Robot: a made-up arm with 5 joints.
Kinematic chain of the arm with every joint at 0, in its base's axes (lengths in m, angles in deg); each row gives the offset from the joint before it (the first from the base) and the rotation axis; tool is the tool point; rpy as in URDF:
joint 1: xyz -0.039 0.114 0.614 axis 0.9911 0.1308 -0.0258
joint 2: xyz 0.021 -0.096 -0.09 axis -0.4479 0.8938 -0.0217
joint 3: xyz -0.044 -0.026 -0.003 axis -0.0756 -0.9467 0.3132
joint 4: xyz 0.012 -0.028 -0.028 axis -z
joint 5: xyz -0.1 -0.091 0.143 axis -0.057 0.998 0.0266
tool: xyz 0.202 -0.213 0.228 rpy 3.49 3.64 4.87
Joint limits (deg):
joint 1: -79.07..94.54
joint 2: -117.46..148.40
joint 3: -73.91..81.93
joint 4: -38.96..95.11
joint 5: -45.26..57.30
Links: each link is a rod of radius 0.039 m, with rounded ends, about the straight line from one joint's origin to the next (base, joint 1, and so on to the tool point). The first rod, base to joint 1, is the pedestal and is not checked.
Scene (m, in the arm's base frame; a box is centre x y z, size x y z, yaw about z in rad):
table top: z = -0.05
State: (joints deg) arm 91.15 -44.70 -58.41 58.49 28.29
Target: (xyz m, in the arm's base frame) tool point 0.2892 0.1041 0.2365
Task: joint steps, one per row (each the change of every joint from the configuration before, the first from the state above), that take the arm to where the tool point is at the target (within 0.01 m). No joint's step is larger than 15 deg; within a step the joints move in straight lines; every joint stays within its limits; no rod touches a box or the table.
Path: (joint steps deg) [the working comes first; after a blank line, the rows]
Joints at the target: 94.54 101.17 -73.91 49.03 32.44
Straight joint move there: clear.

1: 0.34 14.59 -1.55 -0.95 0.41
2: 0.34 14.58 -1.55 -0.94 0.42
3: 0.34 14.59 -1.55 -0.95 0.41
4: 0.34 14.59 -1.55 -0.95 0.42
5: 0.33 14.59 -1.55 -0.94 0.41
6: 0.34 14.58 -1.55 -0.95 0.42
7: 0.34 14.59 -1.55 -0.94 0.41
8: 0.34 14.59 -1.55 -0.95 0.42
9: 0.34 14.58 -1.55 -0.95 0.41
10: 0.34 14.59 -1.55 -0.94 0.42

